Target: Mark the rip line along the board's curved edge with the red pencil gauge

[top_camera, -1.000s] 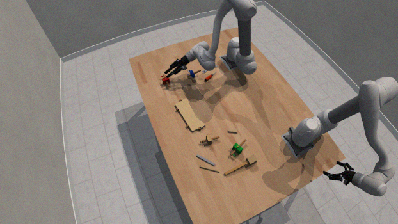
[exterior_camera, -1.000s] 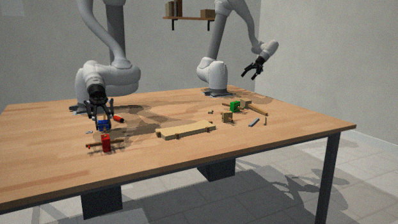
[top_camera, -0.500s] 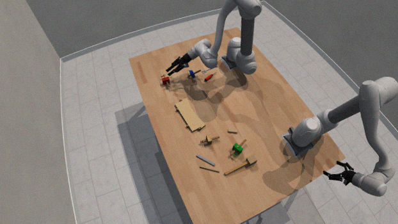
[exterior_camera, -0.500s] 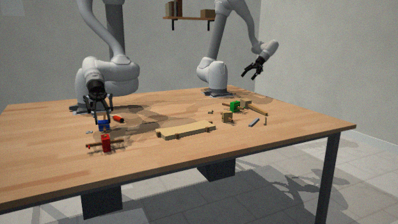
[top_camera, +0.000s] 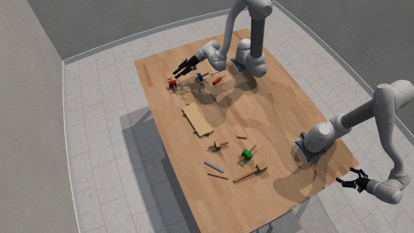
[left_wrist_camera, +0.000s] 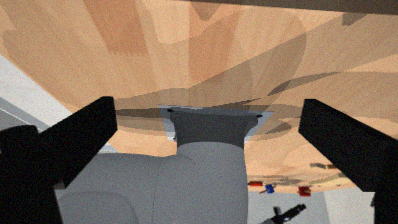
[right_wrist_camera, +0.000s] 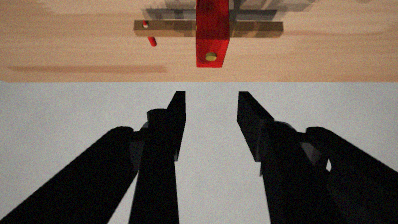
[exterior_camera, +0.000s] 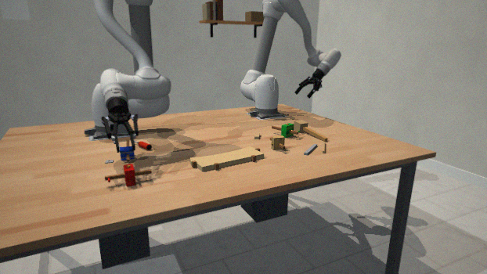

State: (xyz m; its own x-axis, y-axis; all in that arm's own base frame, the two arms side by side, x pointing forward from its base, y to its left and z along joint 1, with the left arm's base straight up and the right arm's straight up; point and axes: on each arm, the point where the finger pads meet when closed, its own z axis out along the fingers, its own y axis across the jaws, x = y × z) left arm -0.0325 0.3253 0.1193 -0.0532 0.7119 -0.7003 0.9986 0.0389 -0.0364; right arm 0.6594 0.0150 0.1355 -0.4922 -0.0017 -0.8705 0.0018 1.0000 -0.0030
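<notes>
The red pencil gauge is 50 mm ahead of my right hand, 20 mm to the right of it and 90 mm below it. From my right hand the other things lie so: wrench: 380 mm behind, 20 mm to the left, 130 mm below; red-handled screwdriver: 340 mm behind, 120 mm to the left, 120 mm below; blue gauge: 200 mm behind, 40 mm to the left, 120 mm below.
</notes>
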